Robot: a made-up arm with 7 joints. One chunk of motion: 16 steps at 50 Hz.
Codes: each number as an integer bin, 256 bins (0 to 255) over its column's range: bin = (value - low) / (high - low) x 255, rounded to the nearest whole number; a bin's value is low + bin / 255 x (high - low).
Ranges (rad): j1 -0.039..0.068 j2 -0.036..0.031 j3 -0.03..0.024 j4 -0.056..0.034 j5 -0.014..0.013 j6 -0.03..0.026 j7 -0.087..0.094
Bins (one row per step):
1: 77 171 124 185 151 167 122
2: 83 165 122 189 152 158 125
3: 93 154 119 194 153 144 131
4: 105 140 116 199 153 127 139
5: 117 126 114 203 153 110 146
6: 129 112 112 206 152 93 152
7: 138 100 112 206 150 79 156
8: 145 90 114 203 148 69 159
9: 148 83 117 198 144 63 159
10: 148 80 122 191 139 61 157
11: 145 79 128 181 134 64 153
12: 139 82 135 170 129 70 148
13: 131 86 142 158 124 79 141
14: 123 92 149 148 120 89 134
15: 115 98 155 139 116 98 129
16: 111 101 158 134 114 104 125
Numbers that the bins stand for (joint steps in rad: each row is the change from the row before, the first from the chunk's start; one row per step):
1: -0.00669 0.00893 -0.00374 0.00929 0.00199 0.00667 -0.00040
2: -0.00417 0.00735 -0.00416 0.01071 0.00209 0.00470 0.00173
3: 0.00002 0.00446 -0.00480 0.01247 0.00220 0.00162 0.00598
4: 0.00506 0.00078 -0.00544 0.01424 0.00220 -0.00211 0.01166
5: 0.01009 -0.00289 -0.00586 0.01565 0.00220 -0.00584 0.01663
6: 0.01513 -0.00657 -0.00628 0.01671 0.00209 -0.00958 0.02089
7: 0.01891 -0.00973 -0.00628 0.01671 0.00188 -0.01265 0.02373
8: 0.02184 -0.01235 -0.00586 0.01565 0.00167 -0.01485 0.02586
9: 0.02310 -0.01419 -0.00522 0.01388 0.00125 -0.01616 0.02586
10: 0.02310 -0.01498 -0.00416 0.01141 0.00072 -0.01660 0.02444
11: 0.02184 -0.01524 -0.00289 0.00788 0.00019 -0.01595 0.02160
12: 0.01933 -0.01445 -0.00141 0.00400 -0.00034 -0.01463 0.01805
13: 0.01597 -0.01340 0.00007 -0.00024 -0.00087 -0.01265 0.01308
14: 0.01261 -0.01183 0.00155 -0.00376 -0.00129 -0.01045 0.00811
15: 0.00925 -0.01025 0.00282 -0.00694 -0.00172 -0.00848 0.00456
16: 0.00758 -0.00946 0.00346 -0.00871 -0.00193 -0.00716 0.00173

